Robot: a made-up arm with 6 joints. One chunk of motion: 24 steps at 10 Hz.
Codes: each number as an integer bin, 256 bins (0 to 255) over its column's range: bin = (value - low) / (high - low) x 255, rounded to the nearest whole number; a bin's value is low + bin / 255 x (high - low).
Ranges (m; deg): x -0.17..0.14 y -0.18..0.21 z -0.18..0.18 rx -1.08..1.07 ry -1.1..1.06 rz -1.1..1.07
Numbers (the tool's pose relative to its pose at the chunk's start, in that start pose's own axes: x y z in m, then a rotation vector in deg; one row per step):
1: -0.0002 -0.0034 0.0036 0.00 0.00 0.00
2: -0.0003 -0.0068 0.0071 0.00 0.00 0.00
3: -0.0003 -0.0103 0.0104 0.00 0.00 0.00
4: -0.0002 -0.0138 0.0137 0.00 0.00 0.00
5: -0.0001 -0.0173 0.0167 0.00 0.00 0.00
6: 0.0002 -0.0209 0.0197 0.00 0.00 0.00
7: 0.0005 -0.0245 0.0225 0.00 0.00 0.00
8: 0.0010 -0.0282 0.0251 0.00 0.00 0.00
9: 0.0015 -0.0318 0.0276 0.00 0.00 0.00
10: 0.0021 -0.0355 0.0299 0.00 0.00 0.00
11: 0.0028 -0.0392 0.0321 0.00 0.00 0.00
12: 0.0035 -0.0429 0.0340 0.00 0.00 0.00
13: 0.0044 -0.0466 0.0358 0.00 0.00 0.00
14: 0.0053 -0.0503 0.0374 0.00 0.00 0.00
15: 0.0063 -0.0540 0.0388 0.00 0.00 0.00
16: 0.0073 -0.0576 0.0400 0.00 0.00 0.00
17: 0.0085 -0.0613 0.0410 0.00 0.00 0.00
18: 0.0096 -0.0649 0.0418 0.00 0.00 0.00
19: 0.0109 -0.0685 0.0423 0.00 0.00 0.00
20: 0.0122 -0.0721 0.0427 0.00 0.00 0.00
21: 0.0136 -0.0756 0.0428 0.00 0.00 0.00
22: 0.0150 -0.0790 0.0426 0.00 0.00 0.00
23: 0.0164 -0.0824 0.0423 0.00 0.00 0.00
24: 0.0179 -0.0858 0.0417 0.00 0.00 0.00
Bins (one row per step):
1: 140 115 130 128 130 129
2: 140 113 133 128 130 129
3: 140 111 135 128 130 129
4: 140 109 137 128 130 129
5: 140 106 139 128 130 129
6: 140 104 141 128 130 129
7: 140 102 143 128 130 129
8: 141 99 145 128 130 129
9: 141 97 147 128 130 129
10: 142 94 149 128 130 129
11: 142 92 150 128 130 129
12: 143 90 152 128 130 129
13: 143 87 153 128 130 129
14: 144 85 154 128 130 129
15: 145 82 155 128 130 129
16: 146 80 156 128 130 129
17: 147 78 157 128 130 129
18: 148 75 157 128 130 129
19: 149 73 157 128 130 129
20: 150 71 158 128 130 129
21: 151 68 158 128 130 129
22: 152 66 158 128 130 129
23: 153 64 157 128 130 129
24: 155 62 157 128 130 129

